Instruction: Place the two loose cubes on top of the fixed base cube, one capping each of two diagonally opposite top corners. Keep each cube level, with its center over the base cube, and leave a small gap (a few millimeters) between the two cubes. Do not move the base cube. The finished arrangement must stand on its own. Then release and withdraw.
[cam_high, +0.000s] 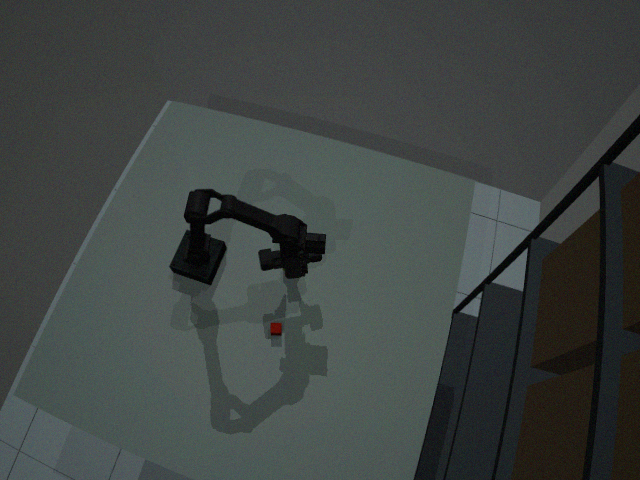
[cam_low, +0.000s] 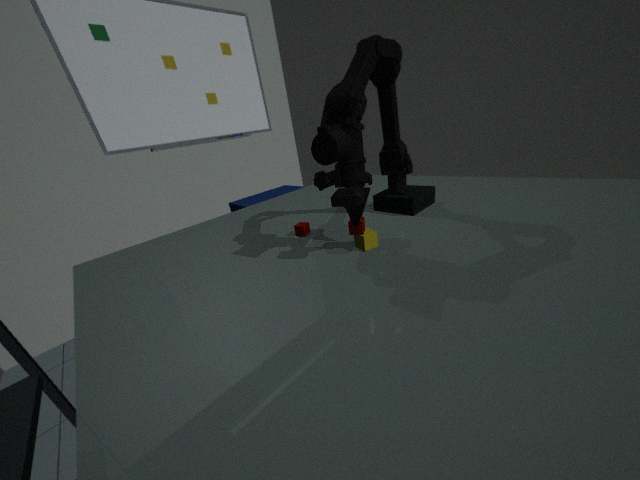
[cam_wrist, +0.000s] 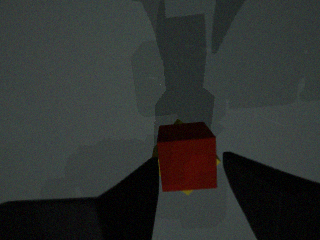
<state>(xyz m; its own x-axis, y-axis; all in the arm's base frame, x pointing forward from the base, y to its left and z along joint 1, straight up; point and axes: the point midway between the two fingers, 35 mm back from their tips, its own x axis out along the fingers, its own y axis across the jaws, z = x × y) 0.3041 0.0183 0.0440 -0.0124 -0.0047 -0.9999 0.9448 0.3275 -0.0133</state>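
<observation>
Right now the yellow cube is 2 cm to the left of my gripper tip and 4 cm below it.
</observation>
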